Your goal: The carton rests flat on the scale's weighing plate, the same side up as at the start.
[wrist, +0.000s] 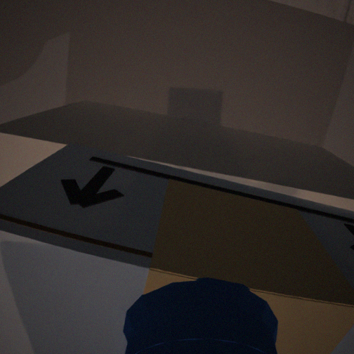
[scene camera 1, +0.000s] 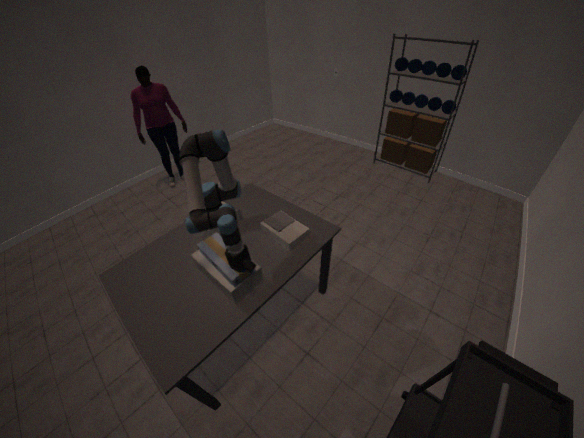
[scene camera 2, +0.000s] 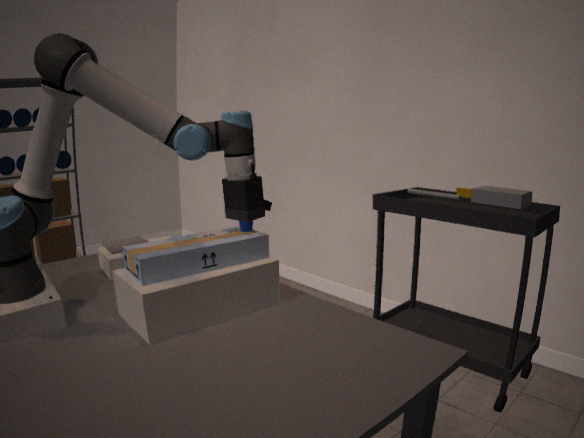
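Pixels of known places: hand, tool point: (scene camera 1: 243,271) (scene camera 2: 247,235); arm's base, link origin: (scene camera 2: 17,291).
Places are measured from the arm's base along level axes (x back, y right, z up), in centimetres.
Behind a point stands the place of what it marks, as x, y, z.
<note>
The blue-grey carton (scene camera 1: 216,260) @[-38.8, 32.8, 10.2] (scene camera 2: 200,262) @[-35.3, 33.7, 6.8] (wrist: 75,290), with yellow tape along its top, lies flat on a pale block (scene camera 1: 246,286) @[-55.3, 31.5, -0.7] (scene camera 2: 215,297) @[-35.7, 37.8, -0.6]. The arrows on its long side point up in scene camera 2. My gripper (scene camera 1: 242,269) @[-53.9, 29.6, 8.9] (scene camera 2: 246,230) (wrist: 200,320) points down, with its blue suction cup touching the carton's top on the tape near the end away from the arm base. The suction holds the carton, which still rests on the block. The scale, a low pale body with a grey plate (scene camera 1: 280,221) @[-43.1, -15.7, 1.4] (scene camera 2: 125,244) @[-40.8, -15.5, 1.3], stands apart from the carton.
The table (scene camera 1: 165,300) @[-20.7, 60.3, -7.3] (scene camera 2: 300,360) @[-35.4, 62.6, -7.3] carries the arm base, block and scale. A dark cart (scene camera 2: 465,215) holds a grey box (scene camera 2: 501,196) and a yellow item (scene camera 2: 464,192). A person (scene camera 1: 152,107) stands behind the arm. A shelf rack (scene camera 1: 421,76) stands by the wall.
</note>
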